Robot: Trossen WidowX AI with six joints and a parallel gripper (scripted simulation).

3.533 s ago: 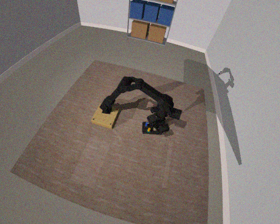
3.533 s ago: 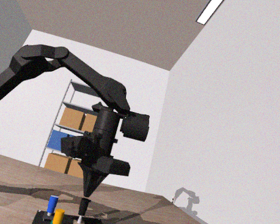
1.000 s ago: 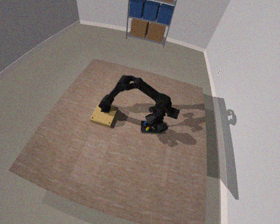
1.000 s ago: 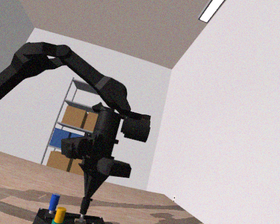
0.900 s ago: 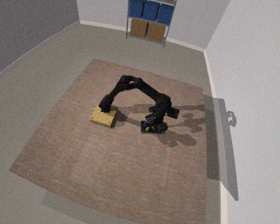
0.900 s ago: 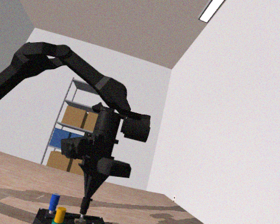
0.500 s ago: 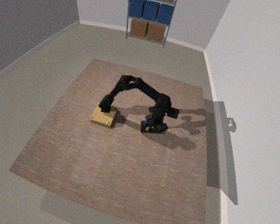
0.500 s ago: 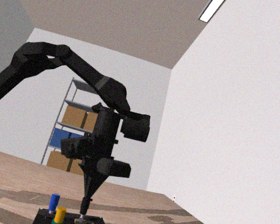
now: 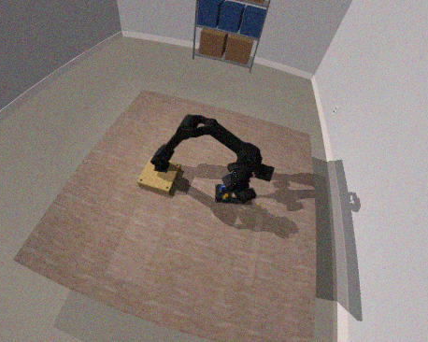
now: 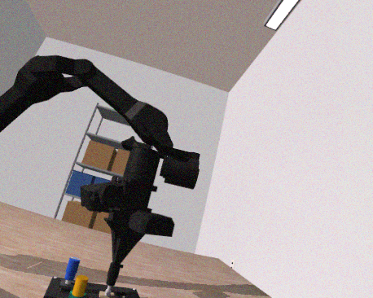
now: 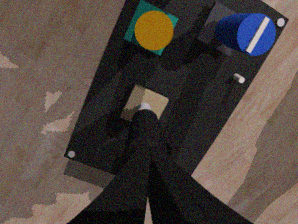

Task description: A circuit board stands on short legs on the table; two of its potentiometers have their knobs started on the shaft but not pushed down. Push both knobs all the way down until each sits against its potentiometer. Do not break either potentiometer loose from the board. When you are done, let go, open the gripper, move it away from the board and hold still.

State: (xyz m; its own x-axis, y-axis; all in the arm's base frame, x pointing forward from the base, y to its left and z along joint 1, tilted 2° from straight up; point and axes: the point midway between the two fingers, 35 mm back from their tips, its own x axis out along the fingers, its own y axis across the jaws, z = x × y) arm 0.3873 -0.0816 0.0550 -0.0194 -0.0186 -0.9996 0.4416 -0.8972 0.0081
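Right now the black knob is 2 cm below my gripper tip. Also, from my gripper tip: blue knob: 7 cm behind, 2 cm below, 1 cm to the left.
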